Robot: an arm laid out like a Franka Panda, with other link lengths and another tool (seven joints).
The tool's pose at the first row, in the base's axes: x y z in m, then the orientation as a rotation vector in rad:
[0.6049, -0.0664, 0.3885, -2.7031, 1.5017, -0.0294]
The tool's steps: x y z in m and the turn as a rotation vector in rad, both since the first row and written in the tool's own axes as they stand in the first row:
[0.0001, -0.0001, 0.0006, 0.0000, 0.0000, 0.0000]
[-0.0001, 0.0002, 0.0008, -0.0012, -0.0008, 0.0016]
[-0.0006, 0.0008, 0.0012, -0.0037, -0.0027, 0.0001]
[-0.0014, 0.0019, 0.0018, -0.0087, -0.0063, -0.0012]
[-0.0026, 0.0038, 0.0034, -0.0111, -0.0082, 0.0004]
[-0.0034, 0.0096, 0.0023, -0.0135, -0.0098, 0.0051]
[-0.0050, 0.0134, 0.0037, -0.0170, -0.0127, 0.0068]
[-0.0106, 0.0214, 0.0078, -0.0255, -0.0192, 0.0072]
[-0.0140, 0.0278, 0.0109, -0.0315, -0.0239, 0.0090]
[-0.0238, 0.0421, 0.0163, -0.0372, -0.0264, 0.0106]
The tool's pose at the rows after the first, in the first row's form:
[0.6051, -0.0664, 0.3879, -2.7031, 1.5017, -0.0294]
[0.6047, -0.0664, 0.3877, -2.7025, 1.5042, -0.0274]
[0.6040, -0.0663, 0.3873, -2.7048, 1.5027, -0.0230]
[0.6026, -0.0662, 0.3866, -2.7082, 1.5021, -0.0144]
[0.6004, -0.0661, 0.3849, -2.7081, 1.5047, -0.0100]
[0.5951, -0.0685, 0.3857, -2.7057, 1.5117, -0.0058]
[0.5910, -0.0691, 0.3841, -2.7059, 1.5146, 0.0008]
[0.5815, -0.0684, 0.3797, -2.7095, 1.5170, 0.0160]
[0.5744, -0.0688, 0.3763, -2.7107, 1.5206, 0.0270]
[0.5573, -0.0678, 0.3702, -2.7128, 1.5245, 0.0348]

